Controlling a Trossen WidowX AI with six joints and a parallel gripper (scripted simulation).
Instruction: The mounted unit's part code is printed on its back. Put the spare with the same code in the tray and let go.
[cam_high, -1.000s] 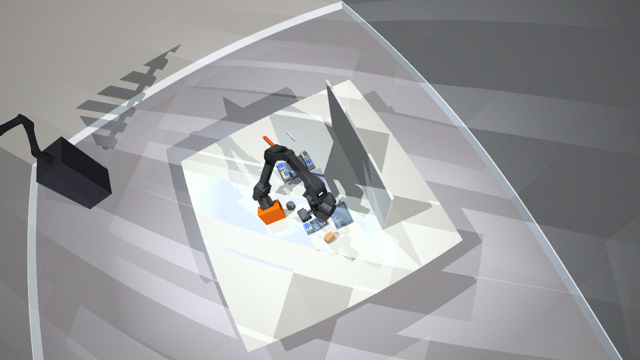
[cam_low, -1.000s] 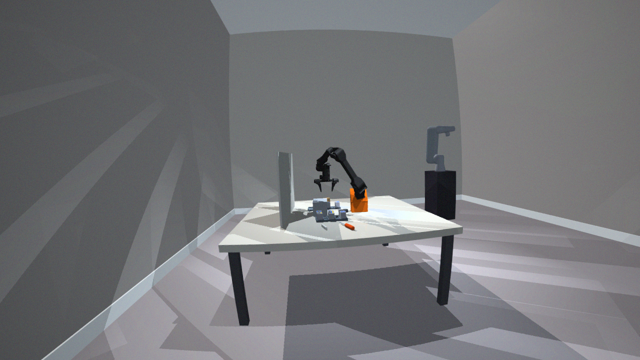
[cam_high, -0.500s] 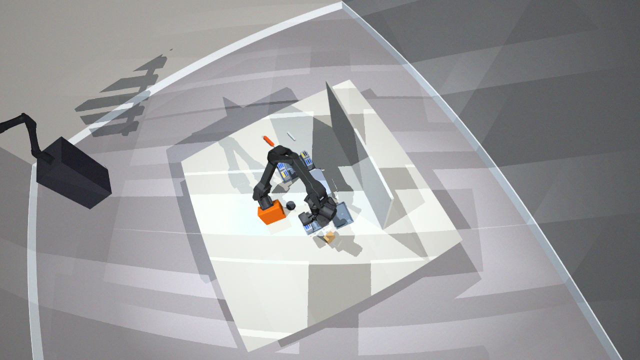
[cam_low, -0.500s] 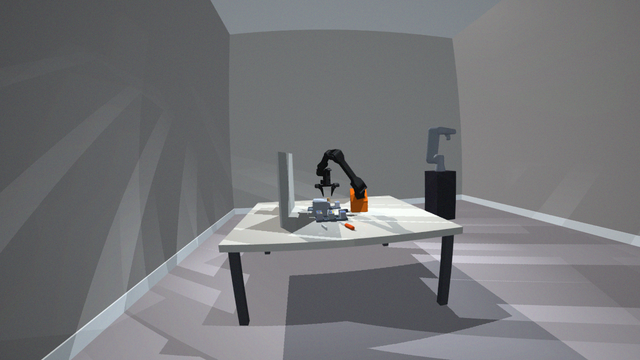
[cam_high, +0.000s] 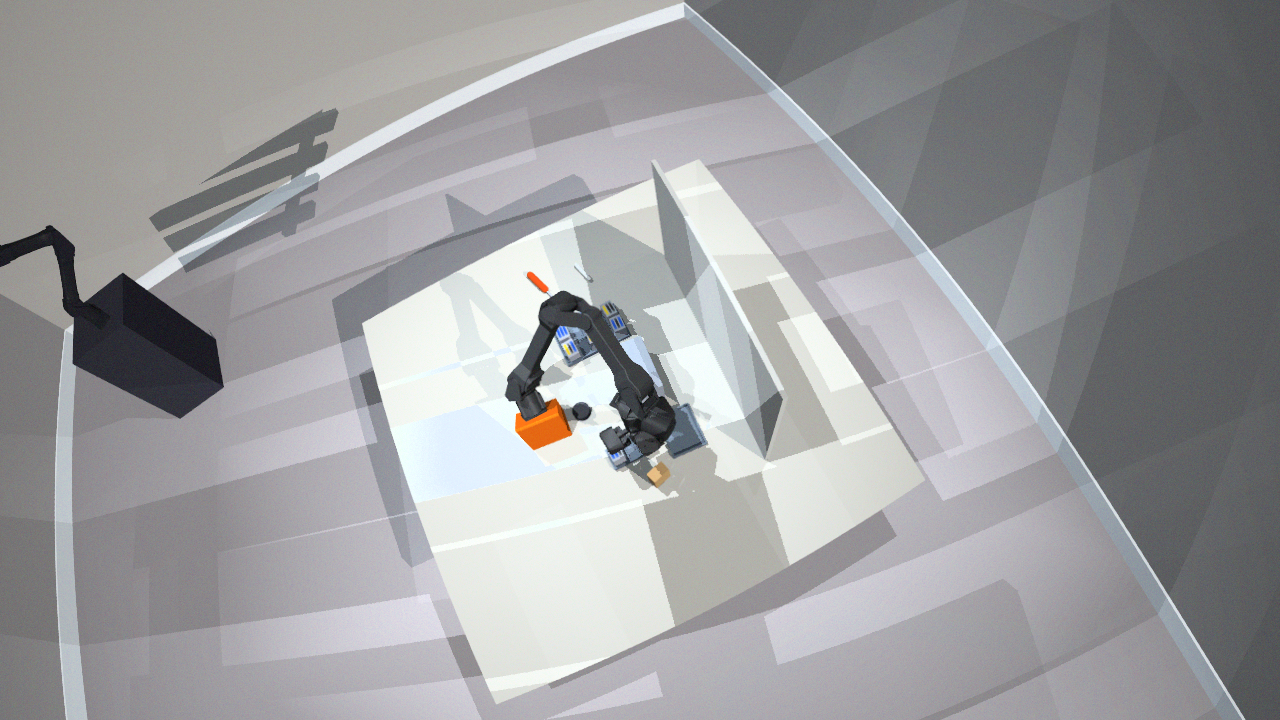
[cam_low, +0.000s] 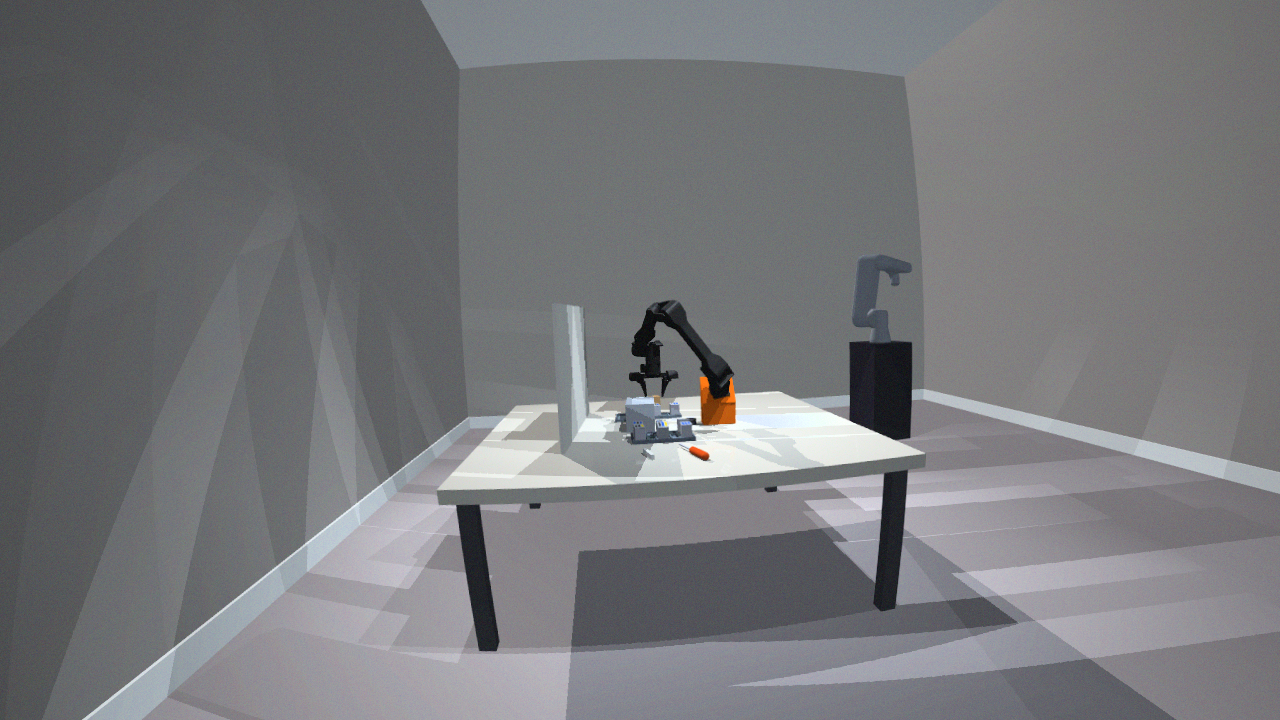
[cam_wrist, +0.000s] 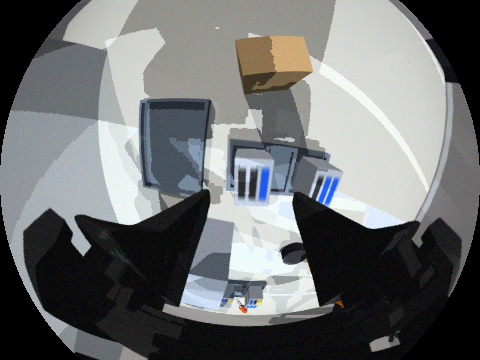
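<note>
Now: the grey spare unit 40 mm below my gripper tip. The rest, counted from my gripper tip: tray 100 mm ahead, 20 mm to the right, 80 mm below; then cardboard box 10 mm behind, 100 mm to the right, 50 mm below; then flat dark holder 40 mm behind, 10 mm to the left, 70 mm below.
</note>
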